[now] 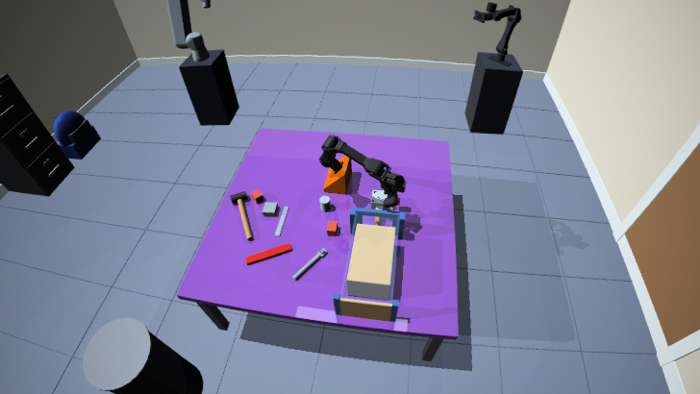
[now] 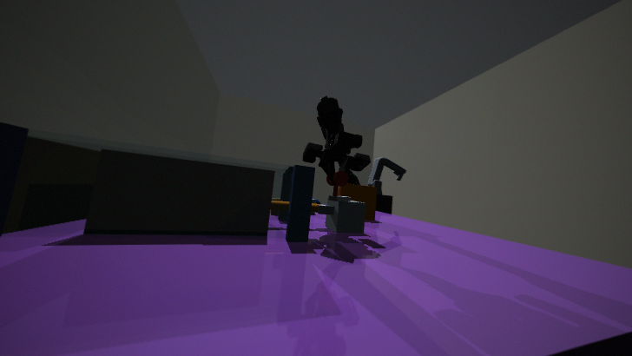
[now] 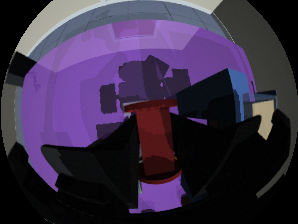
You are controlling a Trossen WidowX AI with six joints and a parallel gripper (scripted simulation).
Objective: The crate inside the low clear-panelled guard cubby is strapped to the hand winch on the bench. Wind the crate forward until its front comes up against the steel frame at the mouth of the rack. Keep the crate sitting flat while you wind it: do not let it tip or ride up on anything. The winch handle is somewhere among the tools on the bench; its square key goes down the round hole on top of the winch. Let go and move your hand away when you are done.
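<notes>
The red knob is 20 mm to the right of my gripper tip. Round my gripper tip: grey bar (600 mm to the right, 130 mm below, 50 mm ahead); grey winch (100 mm below, 90 mm to the right, 90 mm behind); winch handle (40 mm to the right, 30 mm below, 30 mm behind).
</notes>
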